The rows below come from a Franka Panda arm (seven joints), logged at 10 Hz.
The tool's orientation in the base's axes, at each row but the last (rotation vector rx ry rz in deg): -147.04, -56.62, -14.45; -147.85, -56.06, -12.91; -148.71, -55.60, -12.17; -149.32, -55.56, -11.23; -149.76, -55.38, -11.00
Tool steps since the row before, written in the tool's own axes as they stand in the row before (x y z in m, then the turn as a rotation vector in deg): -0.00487, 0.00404, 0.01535, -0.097, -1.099, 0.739; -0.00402, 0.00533, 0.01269, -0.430, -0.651, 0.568; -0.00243, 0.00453, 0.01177, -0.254, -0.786, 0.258; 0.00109, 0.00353, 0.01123, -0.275, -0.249, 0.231; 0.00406, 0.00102, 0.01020, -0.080, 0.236, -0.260
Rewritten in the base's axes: -0.00039, 0.00055, -0.01659, -0.791, 0.992, -0.394; 0.00077, -0.00111, -0.01428, -0.744, 0.413, -0.455; 0.00132, -0.00013, -0.01277, -0.705, 0.495, -0.085; 0.00321, 0.00235, -0.01113, -0.369, 0.094, -0.214; 0.00381, 0.00546, -0.00879, 0.091, -0.310, 0.158
